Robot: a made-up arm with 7 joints. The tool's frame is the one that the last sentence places. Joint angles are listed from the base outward.
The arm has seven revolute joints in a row. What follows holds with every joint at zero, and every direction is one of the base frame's.
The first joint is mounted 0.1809 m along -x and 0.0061 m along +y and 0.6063 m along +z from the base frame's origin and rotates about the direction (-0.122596, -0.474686, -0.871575), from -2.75 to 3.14 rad.
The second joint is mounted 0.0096 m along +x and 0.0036 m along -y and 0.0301 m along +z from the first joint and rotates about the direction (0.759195, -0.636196, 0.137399), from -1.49 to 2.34 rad.
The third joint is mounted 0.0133 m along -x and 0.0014 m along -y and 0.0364 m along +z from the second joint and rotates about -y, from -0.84 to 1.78 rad.
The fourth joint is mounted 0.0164 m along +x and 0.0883 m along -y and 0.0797 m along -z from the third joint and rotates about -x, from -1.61 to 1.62 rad.
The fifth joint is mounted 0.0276 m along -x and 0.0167 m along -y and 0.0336 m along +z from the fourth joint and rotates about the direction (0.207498, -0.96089, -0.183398), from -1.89 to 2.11 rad.
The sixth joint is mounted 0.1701 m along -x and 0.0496 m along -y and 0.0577 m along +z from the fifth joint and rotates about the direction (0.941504, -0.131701, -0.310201), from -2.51 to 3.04 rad.
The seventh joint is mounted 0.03 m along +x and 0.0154 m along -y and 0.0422 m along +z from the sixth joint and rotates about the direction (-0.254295, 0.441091, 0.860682), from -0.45 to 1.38 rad.
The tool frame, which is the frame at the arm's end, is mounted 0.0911 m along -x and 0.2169 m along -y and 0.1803 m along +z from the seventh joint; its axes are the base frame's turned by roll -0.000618, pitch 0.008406 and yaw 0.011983 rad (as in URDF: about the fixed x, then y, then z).
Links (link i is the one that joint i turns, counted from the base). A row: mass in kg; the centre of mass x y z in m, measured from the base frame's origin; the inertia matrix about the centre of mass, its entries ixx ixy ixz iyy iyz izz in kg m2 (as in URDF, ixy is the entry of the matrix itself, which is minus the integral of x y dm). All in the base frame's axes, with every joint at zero. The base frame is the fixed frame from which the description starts. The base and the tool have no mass.
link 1: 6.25; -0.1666 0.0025 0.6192; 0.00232 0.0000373 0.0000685 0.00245 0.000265 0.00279
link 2: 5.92; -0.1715 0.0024 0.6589; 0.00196 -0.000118 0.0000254 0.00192 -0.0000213 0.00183
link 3: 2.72; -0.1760 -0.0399 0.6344; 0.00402 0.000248 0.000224 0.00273 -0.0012 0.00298
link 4: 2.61; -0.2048 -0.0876 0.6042; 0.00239 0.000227 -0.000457 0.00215 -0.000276 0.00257
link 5: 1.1; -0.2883 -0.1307 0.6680; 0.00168 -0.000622 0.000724 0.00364 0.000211 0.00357
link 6: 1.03; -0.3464 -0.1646 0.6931; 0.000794 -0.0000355 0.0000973 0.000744 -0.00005 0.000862
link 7: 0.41; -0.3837 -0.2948 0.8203; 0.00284 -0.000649 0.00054 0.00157 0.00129 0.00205
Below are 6 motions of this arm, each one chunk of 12 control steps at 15 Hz.
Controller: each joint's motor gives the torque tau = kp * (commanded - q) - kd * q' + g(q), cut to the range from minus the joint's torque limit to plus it. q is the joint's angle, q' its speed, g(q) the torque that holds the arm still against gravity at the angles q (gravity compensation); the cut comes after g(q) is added. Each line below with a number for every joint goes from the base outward.
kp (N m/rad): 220 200 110 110 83 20 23
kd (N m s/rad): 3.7 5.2 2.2 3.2 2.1 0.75 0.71
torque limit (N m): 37 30 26 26 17 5.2 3.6
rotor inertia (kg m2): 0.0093 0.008 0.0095 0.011 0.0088 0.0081 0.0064
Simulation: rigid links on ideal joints. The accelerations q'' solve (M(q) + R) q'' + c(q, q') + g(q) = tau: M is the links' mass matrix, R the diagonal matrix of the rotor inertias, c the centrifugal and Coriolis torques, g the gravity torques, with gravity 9.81 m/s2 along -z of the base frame. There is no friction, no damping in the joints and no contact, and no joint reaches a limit. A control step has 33 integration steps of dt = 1/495 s. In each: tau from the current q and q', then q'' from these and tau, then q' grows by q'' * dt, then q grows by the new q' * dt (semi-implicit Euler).
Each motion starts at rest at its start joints. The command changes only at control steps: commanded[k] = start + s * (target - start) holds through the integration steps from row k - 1 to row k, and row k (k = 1, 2, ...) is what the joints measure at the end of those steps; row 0 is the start. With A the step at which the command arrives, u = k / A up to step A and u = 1 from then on. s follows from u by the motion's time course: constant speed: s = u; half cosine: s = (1 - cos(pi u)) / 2; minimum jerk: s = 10 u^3 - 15 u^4 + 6 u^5; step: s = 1 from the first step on.
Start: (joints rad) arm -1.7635 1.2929 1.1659 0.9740 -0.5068 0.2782 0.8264
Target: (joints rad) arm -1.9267 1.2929 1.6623 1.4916 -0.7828 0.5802 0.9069
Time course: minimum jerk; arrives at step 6
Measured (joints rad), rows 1 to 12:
1: -1.7697 1.2934 1.1839 0.9910 -0.5173 0.2913 0.8291
2: -1.7988 1.2953 1.2740 1.0792 -0.5676 0.3500 0.8411
3: -1.8439 1.2968 1.4267 1.2375 -0.6474 0.4341 0.8581
4: -1.8898 1.2960 1.5749 1.3987 -0.7280 0.5126 0.8770
5: -1.9204 1.2945 1.6553 1.4919 -0.7802 0.5556 0.8965
6: -1.9280 1.2931 1.6637 1.5028 -0.7893 0.5633 0.9090
7: -1.9274 1.2929 1.6605 1.4906 -0.7834 0.5751 0.9103
8: -1.9259 1.2930 1.6630 1.4893 -0.7810 0.5852 0.9049
9: -1.9262 1.2930 1.6632 1.4915 -0.7817 0.5842 0.9043
10: -1.9270 1.2929 1.6620 1.4919 -0.7832 0.5796 0.9074
11: -1.9270 1.2929 1.6619 1.4918 -0.7834 0.5783 0.9082
12: -1.9266 1.2929 1.6624 1.4917 -0.7828 0.5798 0.9070

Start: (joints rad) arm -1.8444 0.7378 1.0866 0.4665 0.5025 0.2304 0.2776
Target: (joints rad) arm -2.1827 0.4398 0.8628 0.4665 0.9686 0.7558 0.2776
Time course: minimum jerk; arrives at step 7
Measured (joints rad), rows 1 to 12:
1: -1.8533 0.7314 1.0806 0.4664 0.5131 0.2397 0.2783
2: -1.8988 0.6967 1.0494 0.4657 0.5680 0.2938 0.2820
3: -1.9781 0.6290 0.9928 0.4655 0.6678 0.4099 0.2877
4: -2.0673 0.5476 0.9314 0.4673 0.7884 0.5547 0.2911
5: -2.1399 0.4809 0.8872 0.4679 0.8961 0.6812 0.2870
6: -2.1780 0.4474 0.8692 0.4651 0.9609 0.7570 0.2771
7: -2.1839 0.4424 0.8689 0.4627 0.9766 0.7751 0.2703
8: -2.1831 0.4415 0.8655 0.4643 0.9724 0.7652 0.2730
9: -2.1824 0.4390 0.8607 0.4674 0.9664 0.7535 0.2792
10: -2.1822 0.4382 0.8600 0.4684 0.9651 0.7495 0.2815
11: -2.1826 0.4394 0.8623 0.4671 0.9677 0.7529 0.2790
12: -2.1829 0.4404 0.8640 0.4658 0.9700 0.7576 0.2763

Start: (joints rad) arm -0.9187 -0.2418 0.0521 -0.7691 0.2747 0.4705 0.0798
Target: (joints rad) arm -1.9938 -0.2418 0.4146 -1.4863 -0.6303 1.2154 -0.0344
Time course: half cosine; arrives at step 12
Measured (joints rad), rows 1 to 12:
1: -0.9368 -0.2429 0.0559 -0.7808 0.2617 0.4859 0.0708
2: -0.9952 -0.2440 0.0738 -0.8151 0.2155 0.5270 0.0580
3: -1.0909 -0.2443 0.1077 -0.8695 0.1346 0.5823 0.0535
4: -1.2103 -0.2454 0.1490 -0.9405 0.0313 0.6496 0.0481
5: -1.3438 -0.2470 0.1944 -1.0242 -0.0834 0.7327 0.0356
6: -1.4846 -0.2471 0.2445 -1.1159 -0.2030 0.8271 0.0199
7: -1.6245 -0.2453 0.2966 -1.2096 -0.3211 0.9224 0.0056
8: -1.7534 -0.2424 0.3453 -1.2986 -0.4300 1.0107 -0.0063
9: -1.8619 -0.2393 0.3857 -1.3764 -0.5212 1.0871 -0.0157
10: -1.9428 -0.2366 0.4141 -1.4376 -0.5887 1.1474 -0.0221
11: -1.9908 -0.2350 0.4291 -1.4771 -0.6289 1.1864 -0.0249
12: -2.0026 -0.2350 0.4302 -1.4914 -0.6398 1.2005 -0.0243

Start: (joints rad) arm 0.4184 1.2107 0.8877 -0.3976 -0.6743 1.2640 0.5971
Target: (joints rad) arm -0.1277 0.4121 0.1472 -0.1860 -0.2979 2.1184 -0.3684
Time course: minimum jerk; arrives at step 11
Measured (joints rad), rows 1 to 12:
1: 0.4143 1.2061 0.8825 -0.3969 -0.6717 1.2683 0.5923
2: 0.3906 1.1783 0.8516 -0.3914 -0.6565 1.2969 0.5602
3: 0.3403 1.1147 0.7834 -0.3745 -0.6234 1.3713 0.4771
4: 0.2674 1.0164 0.6827 -0.3475 -0.5723 1.4912 0.3453
5: 0.1819 0.8919 0.5621 -0.3143 -0.5108 1.6381 0.1834
6: 0.0938 0.7529 0.4343 -0.2767 -0.4528 1.7842 0.0148
7: 0.0103 0.6166 0.3125 -0.2384 -0.4075 1.9080 -0.1405
8: -0.0605 0.5044 0.2134 -0.2063 -0.3738 2.0058 -0.2674
9: -0.1081 0.4330 0.1524 -0.1867 -0.3468 2.0767 -0.3518
10: -0.1278 0.4049 0.1327 -0.1801 -0.3244 2.1137 -0.3853
11: -0.1282 0.4070 0.1409 -0.1827 -0.3063 2.1210 -0.3793
12: -0.1265 0.4154 0.1528 -0.1875 -0.2919 2.1192 -0.3638

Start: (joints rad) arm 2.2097 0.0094 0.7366 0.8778 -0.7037 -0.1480 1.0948
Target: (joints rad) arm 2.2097 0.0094 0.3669 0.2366 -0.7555 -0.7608 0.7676
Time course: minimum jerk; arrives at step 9
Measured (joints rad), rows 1 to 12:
1: 2.2097 0.0094 0.7319 0.8708 -0.7039 -0.1544 1.0909
2: 2.2095 0.0093 0.7054 0.8301 -0.7060 -0.1904 1.0695
3: 2.2083 0.0092 0.6512 0.7430 -0.7132 -0.2657 1.0271
4: 2.2070 0.0090 0.5779 0.6211 -0.7245 -0.3740 0.9680
5: 2.2061 0.0089 0.4997 0.4873 -0.7370 -0.4980 0.9023
6: 2.2057 0.0090 0.4317 0.3671 -0.7481 -0.6141 0.8421
7: 2.2061 0.0095 0.3860 0.2817 -0.7548 -0.7002 0.7975
8: 2.2075 0.0099 0.3670 0.2408 -0.7566 -0.7454 0.7737
9: 2.2092 0.0099 0.3666 0.2349 -0.7555 -0.7578 0.7677
10: 2.2102 0.0096 0.3676 0.2369 -0.7546 -0.7612 0.7672
11: 2.2097 0.0093 0.3669 0.2369 -0.7555 -0.7617 0.7678
12: 2.2095 0.0093 0.3666 0.2366 -0.7560 -0.7610 0.7679

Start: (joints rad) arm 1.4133 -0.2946 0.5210 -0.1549 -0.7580 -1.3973 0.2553
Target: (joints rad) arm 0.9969 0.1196 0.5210 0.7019 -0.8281 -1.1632 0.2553
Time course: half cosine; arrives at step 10
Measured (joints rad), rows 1 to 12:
1: 1.4014 -0.2845 0.5226 -0.1355 -0.7596 -1.3913 0.2545
2: 1.3682 -0.2556 0.5251 -0.0775 -0.7655 -1.3751 0.2543
3: 1.3196 -0.2109 0.5263 0.0160 -0.7754 -1.3511 0.2558
4: 1.2602 -0.1542 0.5270 0.1357 -0.7871 -1.3211 0.2575
5: 1.1956 -0.0905 0.5276 0.2688 -0.7986 -1.2872 0.2583
6: 1.1322 -0.0263 0.5279 0.4022 -0.8092 -1.2524 0.2582
7: 1.0758 0.0318 0.5273 0.5231 -0.8183 -1.2203 0.2579
8: 1.0318 0.0779 0.5258 0.6195 -0.8253 -1.1942 0.2578
9: 1.0045 0.1078 0.5239 0.6819 -0.8292 -1.1765 0.2577
10: 0.9966 0.1185 0.5218 0.7040 -0.8295 -1.1687 0.2576
11: 0.9972 0.1193 0.5208 0.7029 -0.8284 -1.1653 0.2563
12: 0.9967 0.1198 0.5211 0.7013 -0.8278 -1.1622 0.2546

